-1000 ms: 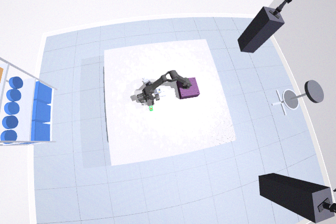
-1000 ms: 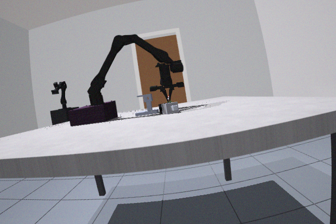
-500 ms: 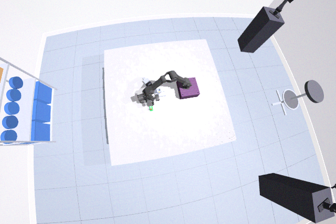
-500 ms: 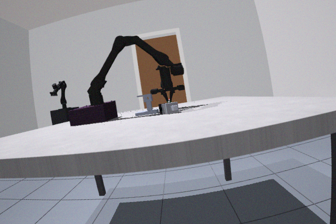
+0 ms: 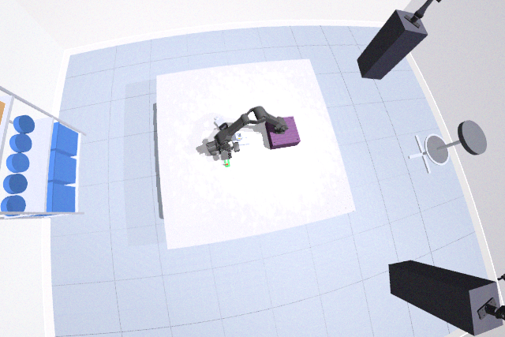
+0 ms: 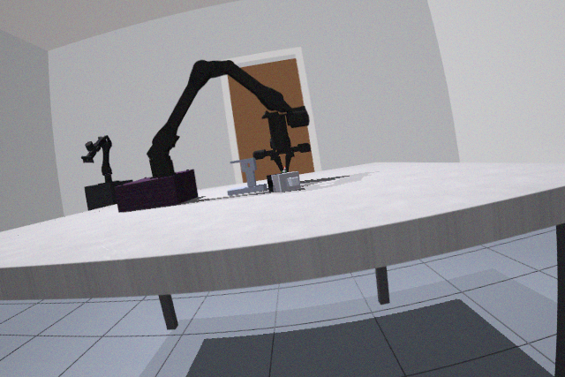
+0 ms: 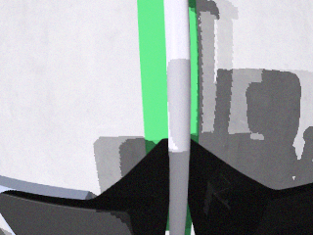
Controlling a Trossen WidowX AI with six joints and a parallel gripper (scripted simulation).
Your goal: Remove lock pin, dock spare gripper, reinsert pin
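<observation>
Now: gripper tip 220 mm to the left of the spare gripper and 40 mm short of it. Round my gripper tip: grey mount: 100 mm to the right, 100 mm behind, 30 mm above.
</observation>
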